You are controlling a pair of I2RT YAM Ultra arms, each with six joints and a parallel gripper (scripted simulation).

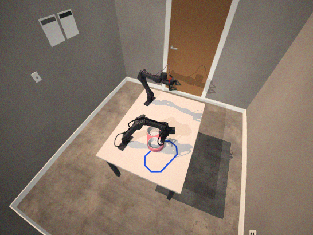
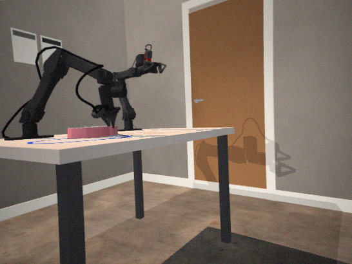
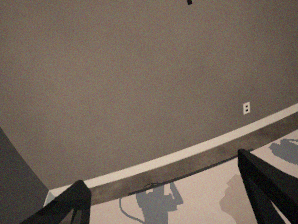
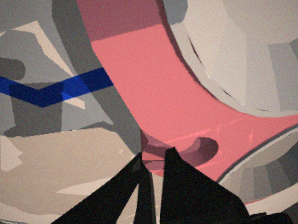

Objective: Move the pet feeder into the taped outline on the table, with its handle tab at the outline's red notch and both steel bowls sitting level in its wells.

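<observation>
The pet feeder lies 70 mm behind my right hand, 40 mm to the right of it and 20 mm below it. Round my right hand: blue taped outline: 50 mm ahead, 200 mm to the right, 40 mm below.
</observation>
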